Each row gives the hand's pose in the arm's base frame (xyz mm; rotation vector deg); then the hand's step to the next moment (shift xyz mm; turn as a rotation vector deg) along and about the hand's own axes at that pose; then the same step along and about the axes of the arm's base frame.
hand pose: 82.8 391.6 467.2 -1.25 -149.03 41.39
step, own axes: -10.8 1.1 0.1 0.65 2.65 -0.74
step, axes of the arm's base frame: 9.6 -0.5 -5.0 -0.54 2.73 -0.48
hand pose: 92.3 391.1 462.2 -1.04 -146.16 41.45
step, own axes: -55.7 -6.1 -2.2 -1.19 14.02 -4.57
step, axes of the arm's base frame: 50.9 -12.0 -20.4 1.51 14.13 -4.11
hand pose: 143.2 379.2 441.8 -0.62 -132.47 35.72
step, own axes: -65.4 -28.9 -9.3 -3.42 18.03 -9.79
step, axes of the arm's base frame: 59.0 -33.5 -24.4 5.90 19.52 -4.12
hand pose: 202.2 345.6 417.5 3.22 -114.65 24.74
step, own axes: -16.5 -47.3 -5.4 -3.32 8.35 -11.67
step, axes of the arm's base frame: 22.9 -44.9 0.7 9.66 11.10 -0.62
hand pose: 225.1 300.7 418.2 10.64 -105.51 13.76
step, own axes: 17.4 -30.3 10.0 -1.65 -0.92 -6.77
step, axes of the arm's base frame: -6.5 -31.9 16.1 6.97 0.87 0.31
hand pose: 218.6 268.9 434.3 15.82 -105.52 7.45
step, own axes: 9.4 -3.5 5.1 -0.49 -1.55 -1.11
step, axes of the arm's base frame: -6.3 -5.7 7.4 1.56 -1.18 -0.23
